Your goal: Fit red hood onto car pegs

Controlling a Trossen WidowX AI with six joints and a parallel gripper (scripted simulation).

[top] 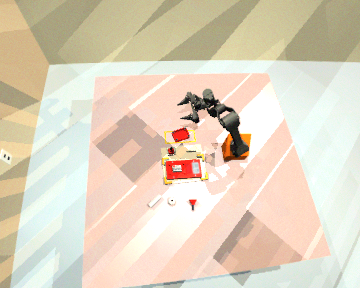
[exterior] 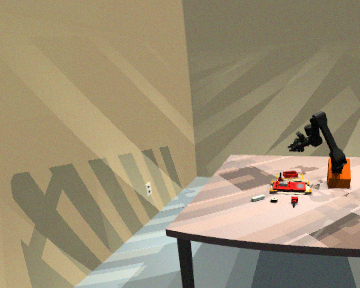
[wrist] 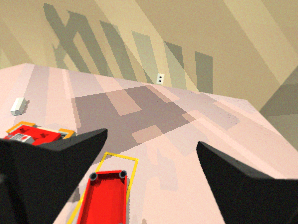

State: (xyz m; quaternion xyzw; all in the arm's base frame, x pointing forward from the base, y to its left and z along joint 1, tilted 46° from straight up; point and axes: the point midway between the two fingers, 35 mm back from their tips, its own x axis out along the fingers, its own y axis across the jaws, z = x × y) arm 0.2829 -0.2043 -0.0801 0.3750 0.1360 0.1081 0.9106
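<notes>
My gripper tip is 20 mm past the red hood, 60 mm to the right of it and 170 mm above it. From my gripper tip the other things lie so: wheel (70 mm ahead, 460 mm to the left, 170 mm below); jig (10 mm behind, 260 mm to the left, 170 mm below); grey engine block (30 mm ahead, 290 mm to the left, 150 mm below).
</notes>
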